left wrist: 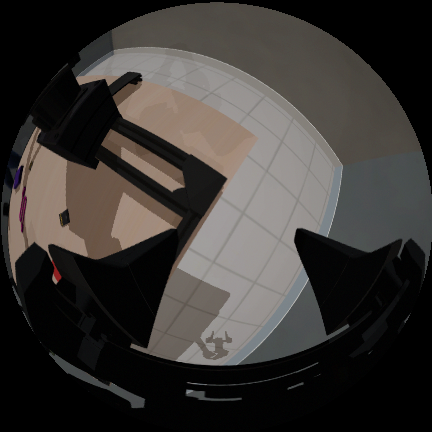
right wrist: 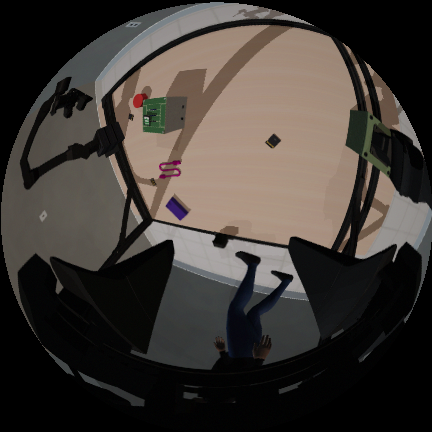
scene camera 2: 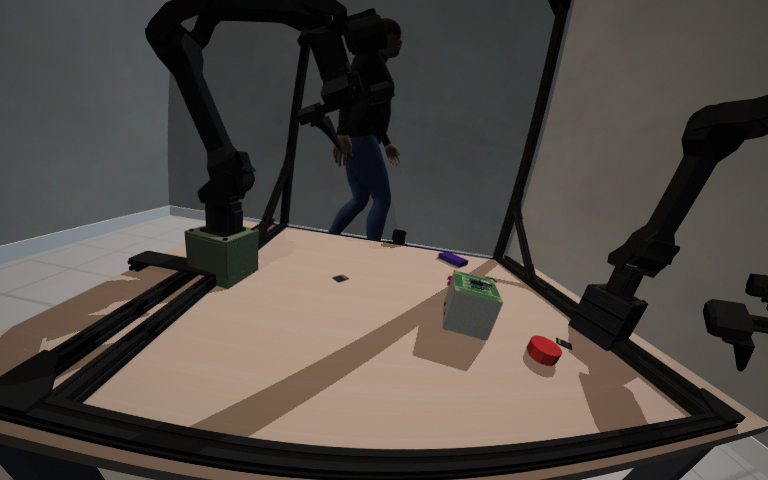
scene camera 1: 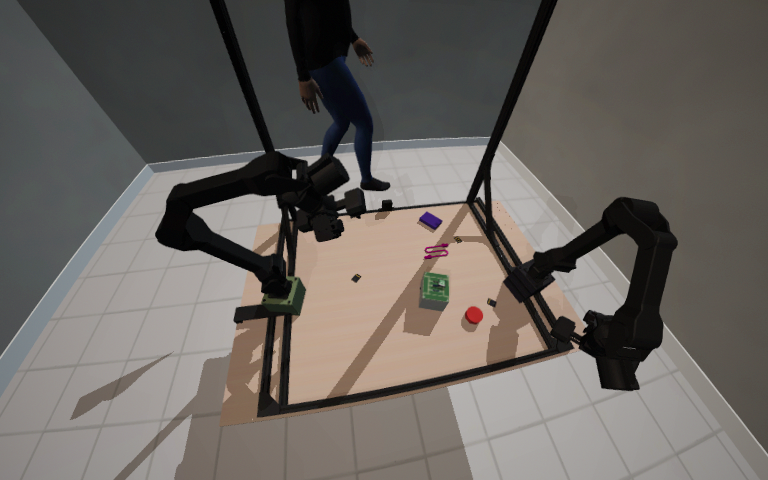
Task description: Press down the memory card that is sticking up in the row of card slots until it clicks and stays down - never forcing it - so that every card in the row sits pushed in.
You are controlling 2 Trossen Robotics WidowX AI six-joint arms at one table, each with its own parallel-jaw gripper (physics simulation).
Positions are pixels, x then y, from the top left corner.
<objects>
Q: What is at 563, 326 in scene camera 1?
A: My left gripper.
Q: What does the red round button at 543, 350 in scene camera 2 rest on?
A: The table.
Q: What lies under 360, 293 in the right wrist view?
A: My right gripper.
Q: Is my right gripper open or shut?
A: Open.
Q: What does my left gripper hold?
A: Nothing.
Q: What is my right gripper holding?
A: Nothing.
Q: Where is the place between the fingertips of my right gripper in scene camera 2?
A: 359, 144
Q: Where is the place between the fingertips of my left gripper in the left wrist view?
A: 239, 235
</objects>
